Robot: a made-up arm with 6 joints. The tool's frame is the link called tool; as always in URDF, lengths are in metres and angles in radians. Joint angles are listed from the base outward. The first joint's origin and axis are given. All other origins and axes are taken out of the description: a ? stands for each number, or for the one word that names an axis. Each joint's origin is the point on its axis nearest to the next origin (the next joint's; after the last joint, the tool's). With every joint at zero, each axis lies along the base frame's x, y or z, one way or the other. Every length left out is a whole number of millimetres.
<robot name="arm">
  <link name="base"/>
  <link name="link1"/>
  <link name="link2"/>
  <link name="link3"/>
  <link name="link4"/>
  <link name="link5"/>
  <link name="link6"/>
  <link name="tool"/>
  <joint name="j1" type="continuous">
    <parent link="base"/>
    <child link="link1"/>
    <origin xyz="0 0 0.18"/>
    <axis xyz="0 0 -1"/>
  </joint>
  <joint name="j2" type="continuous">
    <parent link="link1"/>
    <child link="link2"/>
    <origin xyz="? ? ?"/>
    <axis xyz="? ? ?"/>
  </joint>
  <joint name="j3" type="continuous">
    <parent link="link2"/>
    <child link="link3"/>
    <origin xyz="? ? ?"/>
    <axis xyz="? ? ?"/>
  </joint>
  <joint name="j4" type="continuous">
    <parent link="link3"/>
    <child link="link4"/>
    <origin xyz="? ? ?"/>
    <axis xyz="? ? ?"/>
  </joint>
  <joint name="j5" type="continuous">
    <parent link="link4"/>
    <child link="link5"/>
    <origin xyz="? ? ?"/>
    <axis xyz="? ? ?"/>
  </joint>
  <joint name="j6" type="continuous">
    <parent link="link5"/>
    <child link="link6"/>
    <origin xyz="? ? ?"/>
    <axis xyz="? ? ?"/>
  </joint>
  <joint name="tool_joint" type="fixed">
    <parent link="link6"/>
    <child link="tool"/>
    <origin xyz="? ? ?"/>
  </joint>
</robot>
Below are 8 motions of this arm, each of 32 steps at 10 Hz.
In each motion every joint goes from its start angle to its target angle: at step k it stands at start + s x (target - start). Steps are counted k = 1, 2, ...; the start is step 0. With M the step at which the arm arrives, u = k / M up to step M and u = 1 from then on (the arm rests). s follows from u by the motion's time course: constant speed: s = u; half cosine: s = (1 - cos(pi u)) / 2; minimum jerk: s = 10 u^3 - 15 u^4 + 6 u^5.
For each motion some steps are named. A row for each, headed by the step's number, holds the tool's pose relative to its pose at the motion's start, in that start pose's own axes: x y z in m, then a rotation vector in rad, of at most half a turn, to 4 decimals.
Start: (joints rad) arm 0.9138 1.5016 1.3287 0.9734 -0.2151 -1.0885
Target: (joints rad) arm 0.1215 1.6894 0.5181 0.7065 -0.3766 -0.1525
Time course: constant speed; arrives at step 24
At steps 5, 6, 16, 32:
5: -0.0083 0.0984 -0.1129 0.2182 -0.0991 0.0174
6: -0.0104 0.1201 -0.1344 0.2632 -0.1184 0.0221
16: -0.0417 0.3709 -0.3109 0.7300 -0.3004 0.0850
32: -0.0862 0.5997 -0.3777 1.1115 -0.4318 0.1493

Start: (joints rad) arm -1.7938 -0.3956 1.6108 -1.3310 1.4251 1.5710
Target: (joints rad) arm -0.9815 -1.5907 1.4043 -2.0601 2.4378 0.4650
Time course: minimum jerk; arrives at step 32
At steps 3, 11, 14, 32:
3: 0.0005 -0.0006 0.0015 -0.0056 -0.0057 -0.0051
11: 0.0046 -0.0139 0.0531 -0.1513 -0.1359 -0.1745
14: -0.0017 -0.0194 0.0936 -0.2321 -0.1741 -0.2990
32: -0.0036 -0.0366 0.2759 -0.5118 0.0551 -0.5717

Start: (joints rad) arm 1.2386 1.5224 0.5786 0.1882 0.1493 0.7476
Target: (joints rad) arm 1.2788 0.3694 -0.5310 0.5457 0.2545 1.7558
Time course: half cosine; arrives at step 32
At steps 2, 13, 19, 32:
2: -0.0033 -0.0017 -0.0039 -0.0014 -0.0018 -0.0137
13: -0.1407 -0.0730 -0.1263 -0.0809 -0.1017 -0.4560
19: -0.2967 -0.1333 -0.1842 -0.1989 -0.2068 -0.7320
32: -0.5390 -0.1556 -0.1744 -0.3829 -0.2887 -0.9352

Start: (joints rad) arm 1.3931 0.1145 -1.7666 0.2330 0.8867 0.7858
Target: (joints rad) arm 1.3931 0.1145 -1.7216 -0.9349 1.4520 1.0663
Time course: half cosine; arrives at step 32
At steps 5, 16, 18, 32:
5: 0.0068 0.0120 -0.0026 -0.0360 0.0556 0.0072
16: 0.0307 0.0942 -0.0508 -0.3516 0.4203 0.0048
18: 0.0294 0.1084 -0.0664 -0.4322 0.4855 -0.0068
32: 0.0018 0.1426 -0.1381 -0.8002 0.6768 -0.0814

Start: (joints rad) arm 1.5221 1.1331 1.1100 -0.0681 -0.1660 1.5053
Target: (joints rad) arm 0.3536 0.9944 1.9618 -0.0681 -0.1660 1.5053
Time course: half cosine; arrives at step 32
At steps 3, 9, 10, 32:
3: 0.0004 0.0062 -0.0044 0.0415 -0.0044 -0.0084
9: 0.0077 0.0543 -0.0216 0.3506 -0.0424 -0.0751
10: 0.0106 0.0659 -0.0217 0.4257 -0.0531 -0.0924
32: 0.1057 0.0548 0.1708 1.8406 -0.3900 -0.5356

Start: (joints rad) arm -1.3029 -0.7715 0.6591 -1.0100 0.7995 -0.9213
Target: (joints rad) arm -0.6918 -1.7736 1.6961 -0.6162 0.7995 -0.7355
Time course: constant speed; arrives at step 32
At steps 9, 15, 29, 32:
9: -0.2146 -0.0113 -0.2519 0.5695 -0.1576 -0.2324
15: -0.3267 0.0895 -0.4272 0.9528 -0.2757 -0.3889
29: -0.4065 0.5785 -0.6575 1.8497 -0.6022 -0.7349
32: -0.3886 0.7013 -0.6535 2.0411 -0.6823 -0.8026

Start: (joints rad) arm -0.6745 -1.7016 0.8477 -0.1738 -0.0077 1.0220
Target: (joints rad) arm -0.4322 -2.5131 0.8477 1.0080 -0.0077 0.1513
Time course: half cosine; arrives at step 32
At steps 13, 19, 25, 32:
13: -0.1323 0.0133 0.0637 -0.2260 -0.3340 -0.5642
19: -0.2470 0.1102 0.0888 -0.4371 -0.4294 -1.1158
25: -0.2890 0.2427 0.1021 -0.6126 -0.3758 -1.6065
32: -0.2824 0.3111 0.1098 -0.6908 -0.3077 -1.8406

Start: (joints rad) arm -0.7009 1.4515 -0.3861 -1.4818 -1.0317 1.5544
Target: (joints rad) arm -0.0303 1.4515 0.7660 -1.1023 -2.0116 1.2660
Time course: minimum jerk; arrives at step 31
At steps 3, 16, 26, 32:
3: 0.0003 0.0015 0.0010 -0.0050 -0.0025 0.0114
16: 0.0655 0.1463 0.0840 -0.3684 -0.1910 0.7584
26: 0.1638 0.3322 0.1642 -0.6916 -0.3732 1.3685
32: 0.1718 0.3480 0.1700 -0.7154 -0.3874 1.4135

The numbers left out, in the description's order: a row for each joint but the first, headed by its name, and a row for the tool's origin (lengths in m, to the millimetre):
j2: xyz 0.09 -0.21 0, axis 0 -1 0
j3: xyz 0 0 -0.38, axis 1 0 0
j4: xyz 0 0.34 -0.11, axis 0 0 -1
j5: xyz 0.08 0.03 0, axis 0 1 0
j6: xyz -0.07 0 0.33, axis 1 0 0
tool: xyz 0 -0.31 -0.08

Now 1 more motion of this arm.
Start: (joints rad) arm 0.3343 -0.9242 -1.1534 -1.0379 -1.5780 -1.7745
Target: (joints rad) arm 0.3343 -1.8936 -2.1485 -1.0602 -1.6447 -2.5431
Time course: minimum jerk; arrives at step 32
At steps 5, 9, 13, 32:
5: 0.0067 -0.0178 0.0044 0.0044 -0.0112 0.0275
9: 0.0328 -0.0823 0.0150 0.0236 -0.0617 0.1215
13: 0.0815 -0.1892 0.0139 0.0678 -0.1796 0.2528
32: 0.2378 -0.4774 -0.1787 0.3171 -0.7520 0.2965

